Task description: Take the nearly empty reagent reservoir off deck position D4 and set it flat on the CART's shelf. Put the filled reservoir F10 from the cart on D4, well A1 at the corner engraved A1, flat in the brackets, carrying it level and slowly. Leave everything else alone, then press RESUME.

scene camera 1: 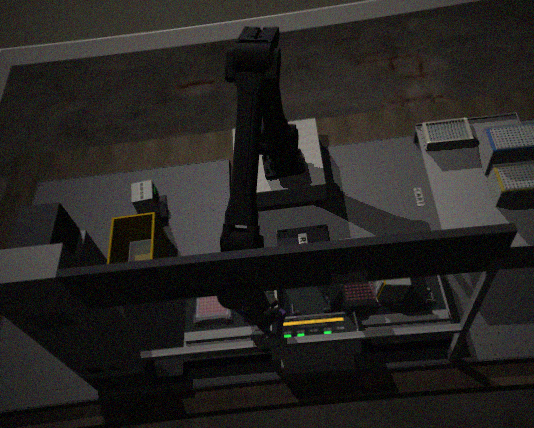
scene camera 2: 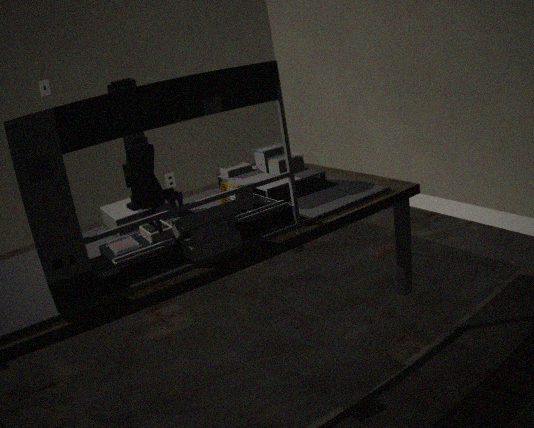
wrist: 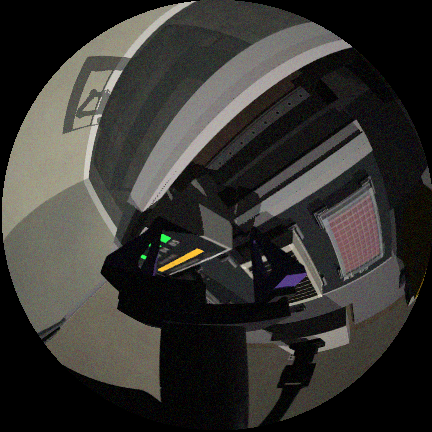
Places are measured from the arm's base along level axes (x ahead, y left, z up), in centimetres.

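Pixels of known places: gripper, fingertip midpoint: (scene camera 2: 172,224) (wrist: 205,227); arm's base at its link origin: (scene camera 1: 283,165) (wrist: 307,343).
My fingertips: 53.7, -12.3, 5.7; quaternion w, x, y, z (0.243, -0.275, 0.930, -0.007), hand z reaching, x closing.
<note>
Ahead of a thing's pixels: the offset from my fingertips to its top centre, as dx, dy, dz.
My gripper (wrist: 205,227) (scene camera 1: 273,320) is open and empty, low at the front of the deck. The cream reservoir {-13.9, +0.0, -3.4} (wrist: 314,281) (scene camera 2: 154,232) with a ribbed inside sits on the deck; my right finger covers part of it in the wrist view, and in scene camera 1 the arm and beam mostly hide it. A ribbed white tray {-52.8, +60.4, -2.6} (scene camera 1: 447,132) lies on the raised cart shelf (scene camera 1: 452,172) at the right; its F10 mark cannot be read. The control panel (wrist: 181,260) (scene camera 1: 313,322) shows an orange bar and green lights beside my left finger; RESUME is not legible.
A red-filled plate {-15.2, -12.4, -5.1} (wrist: 356,232) (scene camera 1: 212,307) (scene camera 2: 124,244) lies beside the reservoir. A dark beam (scene camera 1: 350,252) (scene camera 2: 175,102) crosses above the deck. A red rack (scene camera 1: 360,292) sits farther right. Blue-edged {-40.5, +72.6, +4.1} (scene camera 1: 515,138) and yellow-edged {-29.8, +71.3, +0.8} (scene camera 1: 517,177) racks stand on the cart. A yellow-rimmed bin {-31.6, -31.4, +1.8} (scene camera 1: 132,216) stands left.
</note>
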